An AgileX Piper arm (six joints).
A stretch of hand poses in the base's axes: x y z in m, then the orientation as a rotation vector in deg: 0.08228 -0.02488 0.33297 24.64 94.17 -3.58; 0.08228 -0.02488 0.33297 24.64 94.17 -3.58; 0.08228 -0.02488 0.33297 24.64 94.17 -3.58; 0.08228 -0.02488 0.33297 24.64 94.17 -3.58; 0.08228 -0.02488 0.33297 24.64 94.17 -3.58; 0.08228 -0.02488 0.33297 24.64 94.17 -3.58; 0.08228 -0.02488 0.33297 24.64 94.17 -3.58; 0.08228 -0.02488 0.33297 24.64 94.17 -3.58; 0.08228 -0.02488 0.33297 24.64 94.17 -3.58; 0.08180 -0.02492 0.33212 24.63 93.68 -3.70; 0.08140 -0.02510 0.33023 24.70 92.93 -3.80; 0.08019 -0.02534 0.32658 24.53 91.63 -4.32; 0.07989 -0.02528 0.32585 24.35 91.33 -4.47; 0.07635 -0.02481 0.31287 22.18 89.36 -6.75; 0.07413 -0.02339 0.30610 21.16 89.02 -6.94; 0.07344 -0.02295 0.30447 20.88 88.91 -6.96; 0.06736 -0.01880 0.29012 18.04 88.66 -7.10
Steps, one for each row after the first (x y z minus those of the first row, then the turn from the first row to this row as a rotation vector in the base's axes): 0.00000 0.00000 0.00000 0.00 0.00 0.00; 0.00000 0.00000 0.00000 0.00 0.00 0.00; 0.00000 0.00000 0.00000 0.00 0.00 0.00; 0.00000 0.00000 0.00000 0.00 0.00 0.00; 0.00000 0.00000 0.00000 0.00 0.00 0.00; 0.00000 0.00000 0.00000 0.00 0.00 0.00; 0.00000 0.00000 0.00000 0.00 0.00 0.00; 0.00000 0.00000 0.00000 0.00 0.00 0.00; -0.00048 -0.00004 -0.00085 -0.14 -0.46 -0.14; -0.00088 -0.00022 -0.00274 -0.26 -1.16 -0.36; -0.00209 -0.00046 -0.00639 -0.86 -2.34 -0.76; -0.00239 -0.00040 -0.00712 -1.11 -2.62 -0.77; -0.00593 0.00007 -0.02010 -4.16 -4.25 -1.02; -0.00815 0.00149 -0.02687 -4.96 -4.62 -0.52; -0.00884 0.00193 -0.02850 -5.16 -4.74 -0.36; -0.01492 0.00608 -0.04285 -7.04 -5.12 1.38
